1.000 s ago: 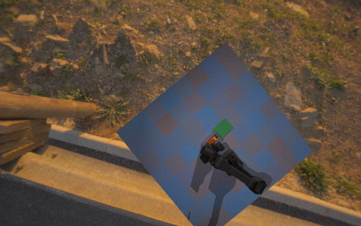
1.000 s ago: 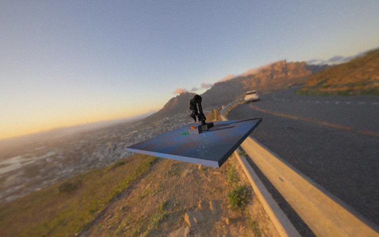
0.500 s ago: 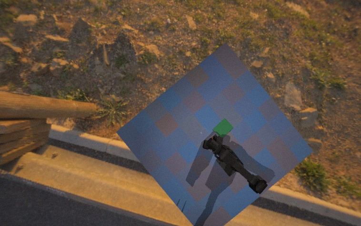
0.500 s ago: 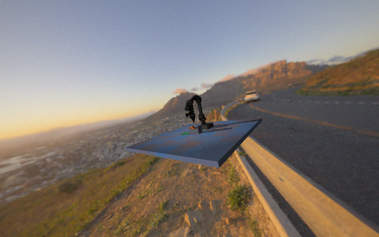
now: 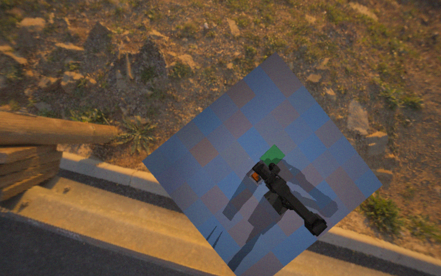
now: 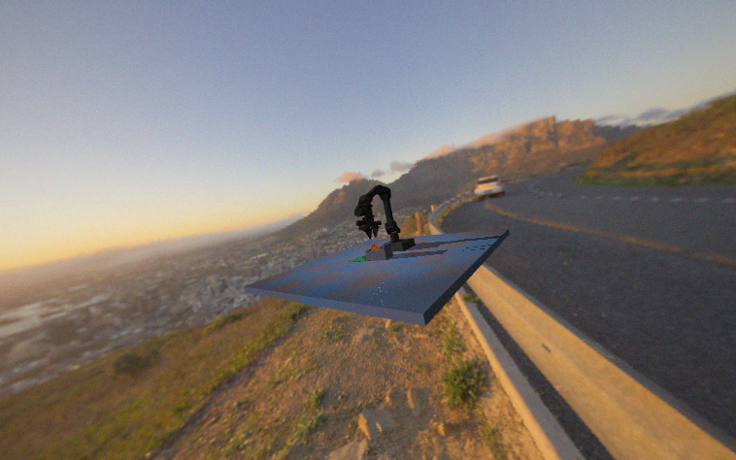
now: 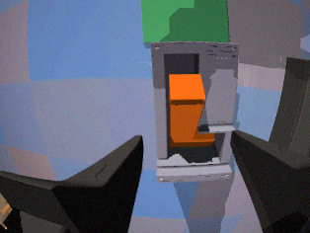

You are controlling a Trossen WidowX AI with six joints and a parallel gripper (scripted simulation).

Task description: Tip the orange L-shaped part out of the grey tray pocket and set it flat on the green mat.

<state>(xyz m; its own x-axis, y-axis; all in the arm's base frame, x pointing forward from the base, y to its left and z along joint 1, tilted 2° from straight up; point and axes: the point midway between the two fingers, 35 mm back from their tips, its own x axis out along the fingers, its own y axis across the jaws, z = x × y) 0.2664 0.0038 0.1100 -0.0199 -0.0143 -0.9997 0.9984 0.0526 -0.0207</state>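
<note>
Now: the orange L-shaped part 100 mm below my gripper tip, 30 mm to the left of it and 20 mm behind it. Round my gripper tip: green mat (150 mm below, 140 mm to the right, 10 mm behind).
</note>
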